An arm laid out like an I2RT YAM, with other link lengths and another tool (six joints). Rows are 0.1 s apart.
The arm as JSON. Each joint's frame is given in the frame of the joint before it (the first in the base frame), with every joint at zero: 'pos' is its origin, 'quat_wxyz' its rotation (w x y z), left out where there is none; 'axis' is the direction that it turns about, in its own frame. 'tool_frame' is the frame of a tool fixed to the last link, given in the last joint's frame.
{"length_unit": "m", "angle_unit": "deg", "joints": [
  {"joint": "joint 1", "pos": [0.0, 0.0, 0.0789], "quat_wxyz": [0.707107, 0.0, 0.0, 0.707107], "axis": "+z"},
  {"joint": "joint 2", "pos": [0.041, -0.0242, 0.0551], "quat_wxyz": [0.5, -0.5, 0.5, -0.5], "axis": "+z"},
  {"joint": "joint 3", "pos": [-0.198, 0.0, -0.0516], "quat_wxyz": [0.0, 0.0, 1.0, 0.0], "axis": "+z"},
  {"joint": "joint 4", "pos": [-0.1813, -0.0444, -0.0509], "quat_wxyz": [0.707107, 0.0, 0.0, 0.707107], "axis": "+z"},
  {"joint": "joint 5", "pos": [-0.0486, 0.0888, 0.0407], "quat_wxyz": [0.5, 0.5, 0.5, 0.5], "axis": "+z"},
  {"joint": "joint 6", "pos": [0.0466, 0.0, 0.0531], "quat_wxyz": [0.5, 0.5, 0.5, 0.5], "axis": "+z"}
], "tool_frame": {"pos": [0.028, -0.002, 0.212], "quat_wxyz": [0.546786, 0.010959, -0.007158, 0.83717]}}
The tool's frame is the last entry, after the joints.
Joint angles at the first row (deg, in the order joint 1, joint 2, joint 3, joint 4, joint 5, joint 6):
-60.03, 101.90, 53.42, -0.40, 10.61, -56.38
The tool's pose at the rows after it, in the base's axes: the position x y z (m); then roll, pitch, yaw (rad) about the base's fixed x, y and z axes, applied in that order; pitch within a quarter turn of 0, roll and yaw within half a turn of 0:
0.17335 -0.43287 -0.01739 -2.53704 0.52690 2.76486
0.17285 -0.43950 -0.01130 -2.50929 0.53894 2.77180
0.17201 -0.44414 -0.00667 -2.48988 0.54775 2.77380
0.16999 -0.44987 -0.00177 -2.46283 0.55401 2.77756
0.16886 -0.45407 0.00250 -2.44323 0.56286 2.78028
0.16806 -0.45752 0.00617 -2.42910 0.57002 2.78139
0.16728 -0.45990 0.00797 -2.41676 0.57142 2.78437
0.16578 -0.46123 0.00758 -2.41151 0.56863 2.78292
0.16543 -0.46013 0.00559 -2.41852 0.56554 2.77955
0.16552 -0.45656 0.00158 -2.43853 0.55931 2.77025
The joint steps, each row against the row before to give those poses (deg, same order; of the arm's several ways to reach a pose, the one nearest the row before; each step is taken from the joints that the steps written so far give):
0.00, 0.23, -0.24, 1.68, 1.04, -0.24
-0.11, 0.18, -0.03, 1.65, 0.67, -0.23
-0.07, 0.10, 0.04, 1.05, 0.58, -0.01
-0.08, 0.29, -0.04, 1.50, 0.92, -0.21
-0.09, 0.11, -0.15, 1.27, 0.54, -0.06
-0.09, 0.10, 0.09, 0.76, 0.38, 0.00
-0.02, 0.24, -0.02, 0.74, 0.42, -0.18
-0.07, 0.34, 0.05, 0.36, 0.33, -0.10
-0.04, 0.06, 0.03, -0.33, -0.15, 0.06
0.04, -0.11, 0.20, -1.30, -0.38, 0.37

